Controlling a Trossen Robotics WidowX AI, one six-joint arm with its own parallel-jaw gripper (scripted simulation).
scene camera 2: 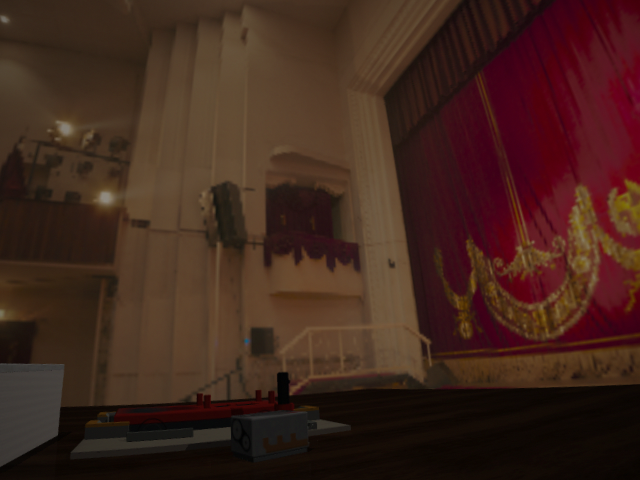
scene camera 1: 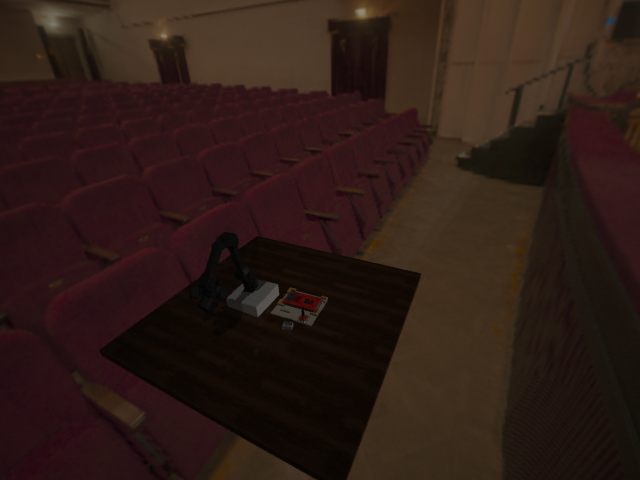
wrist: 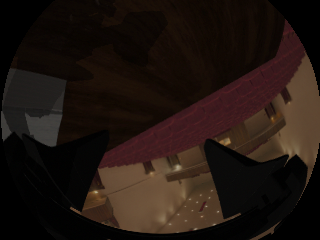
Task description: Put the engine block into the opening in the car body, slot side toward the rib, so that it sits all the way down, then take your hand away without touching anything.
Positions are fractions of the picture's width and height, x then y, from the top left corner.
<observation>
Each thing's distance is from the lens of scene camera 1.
baseplate (scene camera 1: 0.44, 0.65): 176 cm
</observation>
